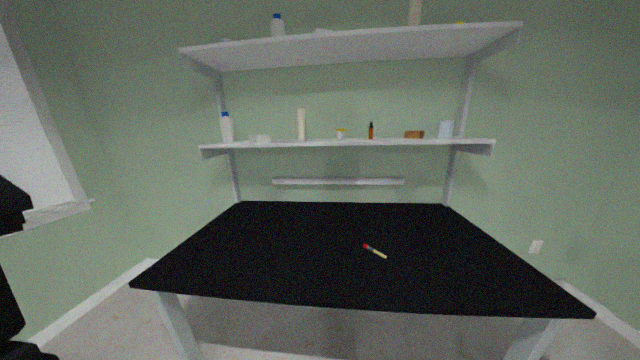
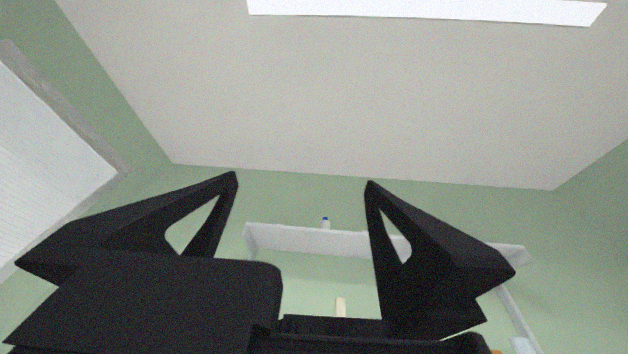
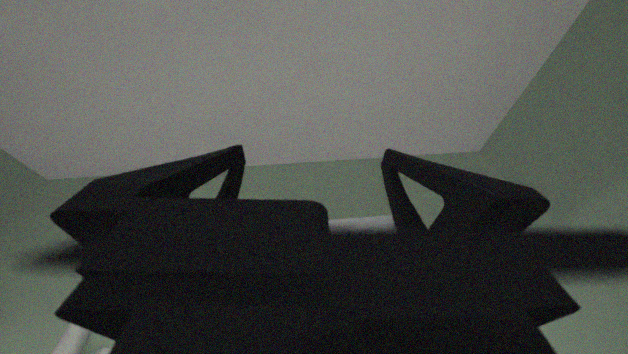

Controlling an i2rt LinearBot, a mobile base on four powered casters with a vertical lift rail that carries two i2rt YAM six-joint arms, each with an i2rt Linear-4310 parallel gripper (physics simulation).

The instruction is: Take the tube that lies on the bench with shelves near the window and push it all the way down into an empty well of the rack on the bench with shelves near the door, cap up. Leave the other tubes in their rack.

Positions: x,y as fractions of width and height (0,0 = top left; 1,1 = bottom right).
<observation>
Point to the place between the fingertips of my right gripper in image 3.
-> At 0.50,0.44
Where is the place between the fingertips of my left gripper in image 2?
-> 0.48,0.52
</observation>
